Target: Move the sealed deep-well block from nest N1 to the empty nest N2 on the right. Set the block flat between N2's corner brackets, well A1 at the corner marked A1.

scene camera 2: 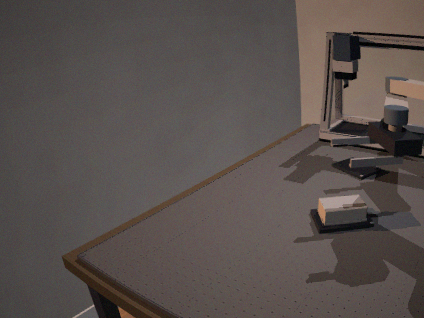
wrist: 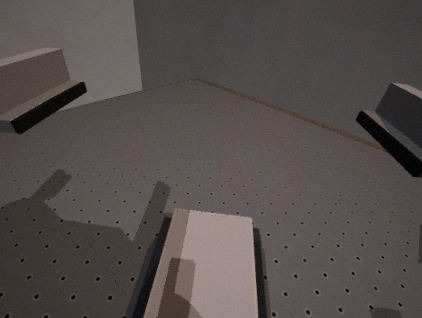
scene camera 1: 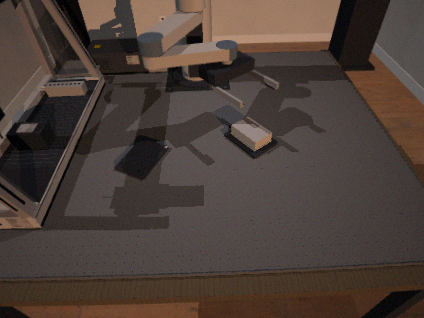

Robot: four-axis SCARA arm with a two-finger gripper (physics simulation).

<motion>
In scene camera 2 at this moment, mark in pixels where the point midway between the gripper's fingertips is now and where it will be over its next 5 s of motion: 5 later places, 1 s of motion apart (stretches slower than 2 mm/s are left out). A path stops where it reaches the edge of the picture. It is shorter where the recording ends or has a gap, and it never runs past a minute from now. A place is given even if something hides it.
The gripper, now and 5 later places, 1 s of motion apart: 340,151; 336,207; 334,169; 346,149; 357,130; 353,155
</motion>
